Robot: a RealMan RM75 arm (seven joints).
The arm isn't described. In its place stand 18 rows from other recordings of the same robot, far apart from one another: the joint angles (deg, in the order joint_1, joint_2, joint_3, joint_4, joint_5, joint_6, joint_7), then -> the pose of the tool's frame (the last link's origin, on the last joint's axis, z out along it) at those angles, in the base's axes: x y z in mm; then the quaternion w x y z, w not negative.
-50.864 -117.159 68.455 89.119 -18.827 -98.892 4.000 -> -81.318, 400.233, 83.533, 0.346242, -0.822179, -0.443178, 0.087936
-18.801 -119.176 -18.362 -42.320 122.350 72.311 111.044 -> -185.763, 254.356, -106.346, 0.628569, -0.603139, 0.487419, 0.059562
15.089 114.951 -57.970 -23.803 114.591 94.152 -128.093 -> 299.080, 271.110, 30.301, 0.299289, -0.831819, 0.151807, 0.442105
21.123 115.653 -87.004 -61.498 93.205 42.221 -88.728 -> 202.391, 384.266, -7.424, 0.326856, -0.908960, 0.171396, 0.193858
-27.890 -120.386 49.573 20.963 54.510 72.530 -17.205 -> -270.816, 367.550, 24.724, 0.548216, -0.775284, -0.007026, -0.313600
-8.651 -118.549 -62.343 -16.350 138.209 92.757 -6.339 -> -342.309, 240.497, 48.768, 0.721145, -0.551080, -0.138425, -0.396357
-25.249 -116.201 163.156 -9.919 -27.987 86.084 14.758 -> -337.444, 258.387, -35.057, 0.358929, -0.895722, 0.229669, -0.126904
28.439 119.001 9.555 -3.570 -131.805 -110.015 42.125 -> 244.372, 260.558, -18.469, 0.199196, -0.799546, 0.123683, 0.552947
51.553 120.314 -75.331 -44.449 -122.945 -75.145 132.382 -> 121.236, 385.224, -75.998, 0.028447, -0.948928, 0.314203, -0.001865
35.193 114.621 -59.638 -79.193 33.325 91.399 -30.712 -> 201.831, 381.591, 89.291, 0.261592, -0.860924, 0.430898, -0.068599
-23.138 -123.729 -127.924 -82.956 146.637 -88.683 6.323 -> -256.799, 331.605, 66.303, 0.255350, -0.664900, -0.699604, -0.057086
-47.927 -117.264 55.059 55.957 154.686 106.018 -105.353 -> -200.220, 359.290, 25.116, 0.027407, 0.967147, 0.160952, -0.194858
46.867 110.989 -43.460 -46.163 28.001 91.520 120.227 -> 246.229, 395.632, 62.543, 0.097795, 0.373423, 0.914119, 0.124010
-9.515 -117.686 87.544 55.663 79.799 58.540 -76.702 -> -256.101, 299.135, -42.381, 0.227971, -0.930143, -0.189234, -0.216917
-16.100 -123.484 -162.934 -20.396 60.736 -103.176 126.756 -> -321.209, 252.899, 91.335, 0.539043, -0.571207, -0.163709, -0.596954
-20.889 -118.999 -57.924 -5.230 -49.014 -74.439 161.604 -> -363.627, 301.027, 25.378, 0.662241, -0.591642, -0.288248, -0.358204
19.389 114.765 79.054 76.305 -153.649 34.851 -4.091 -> 214.472, 381.821, -13.822, 0.426039, -0.823274, 0.372110, 0.047382
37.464 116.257 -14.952 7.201 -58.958 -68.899 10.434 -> 301.805, 383.061, 12.959, 0.625639, -0.669082, 0.223444, 0.333134
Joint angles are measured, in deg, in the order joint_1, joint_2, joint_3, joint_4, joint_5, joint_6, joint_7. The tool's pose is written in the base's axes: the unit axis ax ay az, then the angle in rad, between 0 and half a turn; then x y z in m. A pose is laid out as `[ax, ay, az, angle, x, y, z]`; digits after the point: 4 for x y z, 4 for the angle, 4 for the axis.
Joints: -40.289, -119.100, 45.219, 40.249, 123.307, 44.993, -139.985
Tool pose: [-0.7422, -0.6210, -0.2521, 2.4406, -0.2608, 0.4474, 0.0277]
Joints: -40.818, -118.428, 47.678, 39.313, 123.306, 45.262, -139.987
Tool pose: [-0.7563, -0.6110, -0.2338, 2.4567, -0.2570, 0.4483, 0.0225]
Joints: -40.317, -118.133, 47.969, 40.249, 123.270, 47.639, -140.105
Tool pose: [-0.7612, -0.6066, -0.2293, 2.4823, -0.2559, 0.4451, 0.0241]
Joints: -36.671, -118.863, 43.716, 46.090, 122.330, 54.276, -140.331
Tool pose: [-0.7450, -0.6138, -0.2611, 2.5138, -0.2633, 0.4302, 0.0436]
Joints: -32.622, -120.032, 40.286, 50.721, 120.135, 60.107, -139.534
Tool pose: [-0.7295, -0.6192, -0.2905, 2.5459, -0.2735, 0.4098, 0.0562]
